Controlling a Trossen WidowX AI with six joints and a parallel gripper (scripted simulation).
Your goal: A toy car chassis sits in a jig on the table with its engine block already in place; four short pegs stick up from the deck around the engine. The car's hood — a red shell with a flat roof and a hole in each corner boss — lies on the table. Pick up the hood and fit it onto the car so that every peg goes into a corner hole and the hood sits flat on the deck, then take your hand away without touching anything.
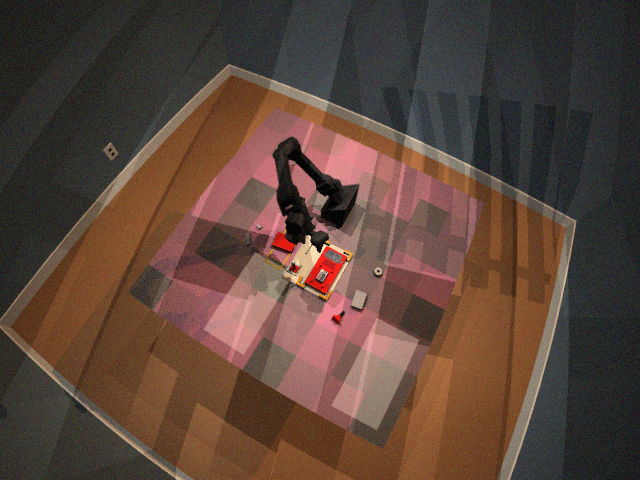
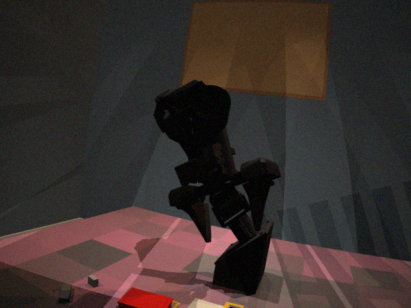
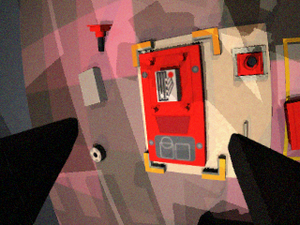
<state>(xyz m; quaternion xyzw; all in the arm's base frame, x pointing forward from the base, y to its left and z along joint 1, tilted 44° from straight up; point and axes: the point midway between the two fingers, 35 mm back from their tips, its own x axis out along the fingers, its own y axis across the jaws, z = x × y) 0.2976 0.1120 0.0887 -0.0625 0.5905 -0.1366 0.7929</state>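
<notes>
The red hood is 30 mm behind my gripper tip, 160 mm to the right of it and 200 mm below it. Also, from my gripper tip: pale jig plate: 10 mm behind, 40 mm to the left, 210 mm below.
</notes>
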